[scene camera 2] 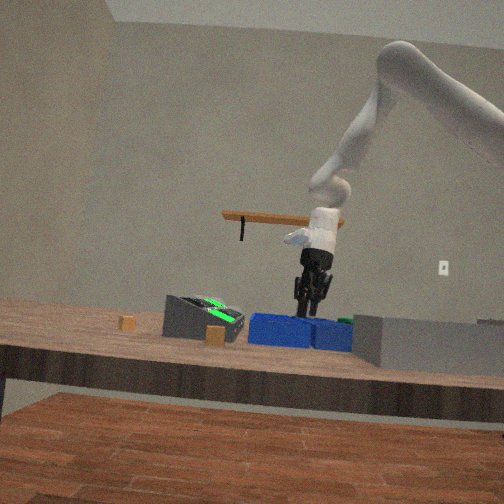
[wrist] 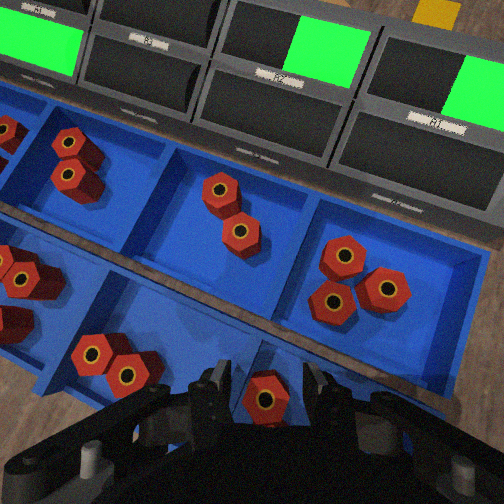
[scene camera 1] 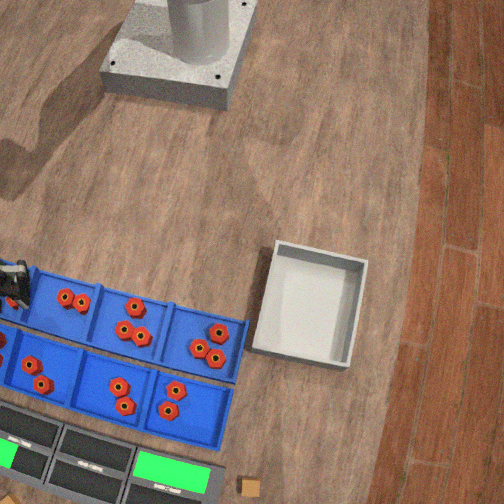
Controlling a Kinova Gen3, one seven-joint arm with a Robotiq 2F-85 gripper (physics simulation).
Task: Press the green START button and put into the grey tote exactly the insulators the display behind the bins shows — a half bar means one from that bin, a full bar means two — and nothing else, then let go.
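My gripper (wrist: 265, 375) is open and low in the end bin of the blue bin rack (scene camera 1: 125, 345), in the row away from the display. Its fingers straddle a red hexagonal insulator (wrist: 265, 398) with a gap on each side. It shows at the left edge of scene camera 1 (scene camera 1: 14, 290) and above the bins in scene camera 2 (scene camera 2: 309, 312). The grey tote (scene camera 1: 310, 304) stands empty right of the bins. The display (wrist: 300, 75) shows one full green bar (scene camera 1: 171, 471) and two half bars (wrist: 326, 50) in its top row; the lower row is dark.
Each bin holds two or three red insulators. A small green object (scene camera 2: 345, 320) shows behind the bins. Small wooden blocks (scene camera 1: 250, 486) (scene camera 2: 127, 322) lie by the display. The arm's grey base (scene camera 1: 180, 45) stands at the far side of the table.
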